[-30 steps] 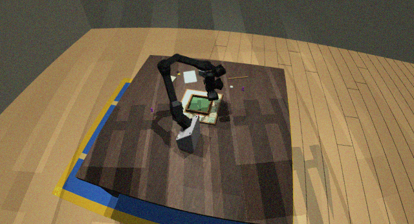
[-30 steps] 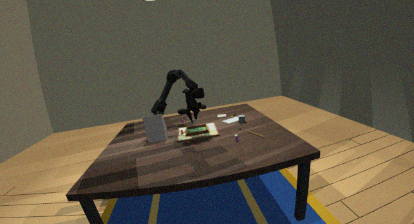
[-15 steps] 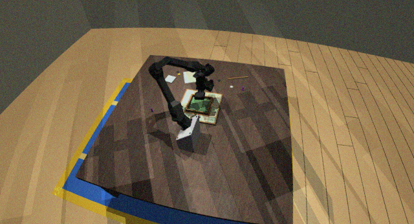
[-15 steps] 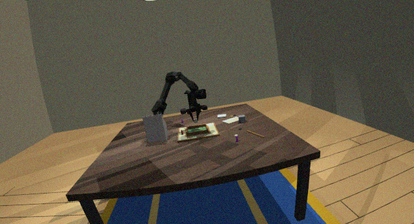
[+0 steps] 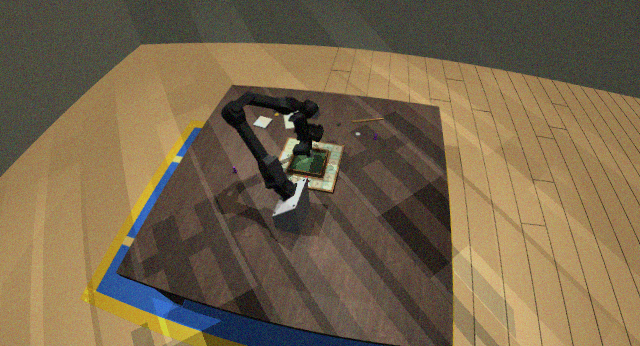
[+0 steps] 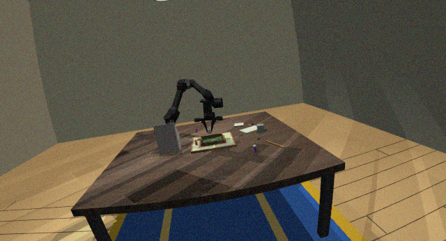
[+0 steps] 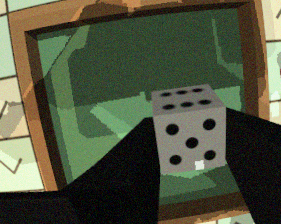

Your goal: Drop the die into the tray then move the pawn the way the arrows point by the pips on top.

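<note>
Now: gripper tip 10 cm past the red pawn and 5 cm above it. Also, from my gripper tip: grey die (right at my gripper tip); then grey cube (37 cm ahead, 4 cm to the left, 6 cm below); then green dice tray (1 cm ahead, 1 cm to the left, 7 cm below).
</note>
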